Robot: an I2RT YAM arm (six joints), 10 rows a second.
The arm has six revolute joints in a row. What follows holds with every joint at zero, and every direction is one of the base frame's.
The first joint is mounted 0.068 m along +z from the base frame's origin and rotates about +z.
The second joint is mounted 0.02 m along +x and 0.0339 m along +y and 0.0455 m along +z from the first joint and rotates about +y.
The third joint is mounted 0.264 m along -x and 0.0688 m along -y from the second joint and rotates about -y.
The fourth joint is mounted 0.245 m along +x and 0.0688 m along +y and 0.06 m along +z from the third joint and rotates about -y.
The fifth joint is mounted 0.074 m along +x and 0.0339 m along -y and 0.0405 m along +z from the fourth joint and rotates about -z.
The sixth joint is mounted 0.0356 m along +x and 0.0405 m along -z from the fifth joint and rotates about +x.
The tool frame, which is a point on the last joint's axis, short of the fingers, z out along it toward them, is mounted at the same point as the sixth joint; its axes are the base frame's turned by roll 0, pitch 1.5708 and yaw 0 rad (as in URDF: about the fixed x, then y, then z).
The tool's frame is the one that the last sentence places.
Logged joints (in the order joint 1, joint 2, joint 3, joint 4, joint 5, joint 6), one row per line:
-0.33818, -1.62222, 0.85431, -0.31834, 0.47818, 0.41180
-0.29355, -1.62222, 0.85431, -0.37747, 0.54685, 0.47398
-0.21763, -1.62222, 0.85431, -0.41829, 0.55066, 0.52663
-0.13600, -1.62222, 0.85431, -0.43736, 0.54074, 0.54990
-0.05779, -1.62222, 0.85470, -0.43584, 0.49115, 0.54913
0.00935, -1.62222, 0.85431, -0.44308, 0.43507, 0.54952
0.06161, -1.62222, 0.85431, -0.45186, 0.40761, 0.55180
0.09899, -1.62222, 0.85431, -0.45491, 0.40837, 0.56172
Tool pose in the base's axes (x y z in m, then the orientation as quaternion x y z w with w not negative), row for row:
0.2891, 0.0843, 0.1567, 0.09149, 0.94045, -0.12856, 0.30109
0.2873, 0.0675, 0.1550, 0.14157, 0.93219, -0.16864, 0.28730
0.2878, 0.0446, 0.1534, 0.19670, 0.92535, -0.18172, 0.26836
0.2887, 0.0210, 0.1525, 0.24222, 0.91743, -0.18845, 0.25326
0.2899, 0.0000, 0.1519, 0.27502, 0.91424, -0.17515, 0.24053
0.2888, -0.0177, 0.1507, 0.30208, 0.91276, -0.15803, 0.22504
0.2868, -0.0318, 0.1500, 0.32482, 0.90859, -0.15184, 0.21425
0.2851, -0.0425, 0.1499, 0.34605, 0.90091, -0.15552, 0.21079
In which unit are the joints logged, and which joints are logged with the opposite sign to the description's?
The joints are logged in radians. Opposite sign: joint 1, joint 2.
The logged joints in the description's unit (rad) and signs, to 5 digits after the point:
0.33818, 1.62222, 0.85431, -0.31834, 0.47818, 0.41180
0.29355, 1.62222, 0.85431, -0.37747, 0.54685, 0.47398
0.21763, 1.62222, 0.85431, -0.41829, 0.55066, 0.52663
0.13600, 1.62222, 0.85431, -0.43736, 0.54074, 0.54990
0.05779, 1.62222, 0.85470, -0.43584, 0.49115, 0.54913
-0.00935, 1.62222, 0.85431, -0.44308, 0.43507, 0.54952
-0.06161, 1.62222, 0.85431, -0.45186, 0.40761, 0.55180
-0.09899, 1.62222, 0.85431, -0.45491, 0.40837, 0.56172

